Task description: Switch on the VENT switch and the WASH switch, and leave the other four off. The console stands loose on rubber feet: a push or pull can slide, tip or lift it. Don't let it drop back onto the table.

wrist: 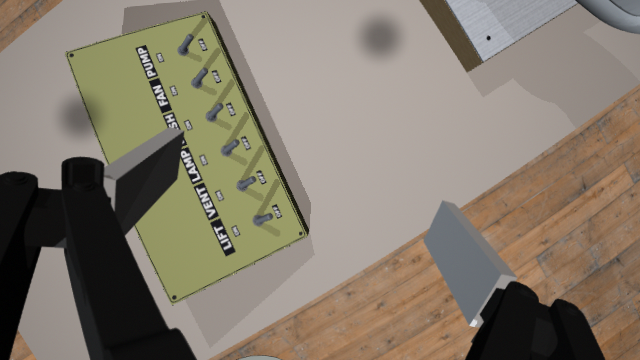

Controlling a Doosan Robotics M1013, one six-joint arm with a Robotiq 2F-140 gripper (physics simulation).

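Places are measured from the arm's base along level axes (x left, y back, z up), in metres.
Where they show: gripper, between the fingertips: [312,190].
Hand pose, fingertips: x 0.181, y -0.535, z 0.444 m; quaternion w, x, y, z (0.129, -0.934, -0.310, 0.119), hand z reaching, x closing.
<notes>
Each offset is from my fingertips to the top centre of the thing. Level surfaces: height alone.
The olive-green console [120,100] lies at the left of the wrist view, turned at an angle. Its six grey levers form a row and all lean toward their OFF marks. The WASH switch {dx -0.212, dy -0.088, dz -0.411 m} [214,112] is third from the top, and the VENT switch {dx -0.071, dy -0.118, dz -0.411 m} [246,183] is second from the bottom. My gripper [312,190] is wide open and empty. Its left finger shows over the console's middle and hides part of the WASH label. Its right finger shows over the wood floor, right of the console. The height between fingers and console is hard to judge.
The grey table top {dz -0.539 m} [360,125] extends right of the console. A light plate with a brown side [500,30] is at the upper right, near a grey rounded robot part [617,12]. The wood floor [575,200] shows beyond the table edge. A pale round object [260,357] shows at the bottom edge.
</notes>
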